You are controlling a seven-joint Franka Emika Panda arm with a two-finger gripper.
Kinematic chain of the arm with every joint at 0, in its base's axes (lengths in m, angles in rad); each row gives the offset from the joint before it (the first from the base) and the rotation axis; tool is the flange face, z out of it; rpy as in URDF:
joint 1: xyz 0 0 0.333 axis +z
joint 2: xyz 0 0 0 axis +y
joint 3: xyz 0 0 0.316 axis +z
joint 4: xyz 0.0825 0 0 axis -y
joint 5: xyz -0.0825 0 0.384 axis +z
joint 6: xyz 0 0 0 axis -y
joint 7: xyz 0.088 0 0 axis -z
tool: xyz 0 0 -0.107 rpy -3.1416 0 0
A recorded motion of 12 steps. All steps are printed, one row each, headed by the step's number.
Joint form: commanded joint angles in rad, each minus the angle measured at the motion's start. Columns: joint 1, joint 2, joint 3, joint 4, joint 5, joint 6, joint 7.
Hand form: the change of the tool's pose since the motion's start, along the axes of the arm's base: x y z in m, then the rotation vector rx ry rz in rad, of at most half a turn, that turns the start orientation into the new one. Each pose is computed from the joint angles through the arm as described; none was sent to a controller.
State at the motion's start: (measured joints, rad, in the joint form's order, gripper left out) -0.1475 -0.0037 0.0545 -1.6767 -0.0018 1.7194 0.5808
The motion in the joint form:
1: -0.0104 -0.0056 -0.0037 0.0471 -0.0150 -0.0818 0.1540
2: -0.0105 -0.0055 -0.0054 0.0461 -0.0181 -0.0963 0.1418
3: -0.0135 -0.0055 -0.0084 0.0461 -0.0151 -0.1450 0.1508
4: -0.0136 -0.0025 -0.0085 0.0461 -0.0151 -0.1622 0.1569
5: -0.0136 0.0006 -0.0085 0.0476 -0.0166 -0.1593 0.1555
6: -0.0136 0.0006 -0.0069 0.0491 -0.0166 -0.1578 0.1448
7: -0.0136 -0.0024 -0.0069 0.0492 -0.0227 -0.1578 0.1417
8: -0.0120 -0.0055 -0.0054 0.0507 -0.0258 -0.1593 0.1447
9: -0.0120 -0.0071 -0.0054 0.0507 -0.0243 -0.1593 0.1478
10: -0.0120 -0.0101 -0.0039 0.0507 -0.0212 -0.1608 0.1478
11: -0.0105 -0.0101 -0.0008 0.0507 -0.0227 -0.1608 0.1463
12: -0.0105 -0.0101 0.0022 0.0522 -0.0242 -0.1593 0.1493
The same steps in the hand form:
1: -0.0085 -0.0086 0.0183 -0.0075 0.0285 -0.1677
2: -0.0102 -0.0097 0.0165 -0.0105 0.0443 -0.1573
3: -0.0158 -0.0122 0.0123 -0.0058 0.0929 -0.1730
4: -0.0170 -0.0122 0.0093 -0.0051 0.1130 -0.1794
5: -0.0158 -0.0126 0.0085 -0.0065 0.1118 -0.1780
6: -0.0154 -0.0117 0.0093 -0.0066 0.1089 -0.1657
7: -0.0163 -0.0123 0.0110 -0.0129 0.1060 -0.1626
8: -0.0170 -0.0108 0.0133 -0.0164 0.1030 -0.1626
9: -0.0175 -0.0105 0.0142 -0.0151 0.1013 -0.1657
10: -0.0183 -0.0092 0.0157 -0.0122 0.0997 -0.1643
11: -0.0180 -0.0069 0.0157 -0.0140 0.0997 -0.1582
12: -0.0176 -0.0054 0.0165 -0.0158 0.0967 -0.1582

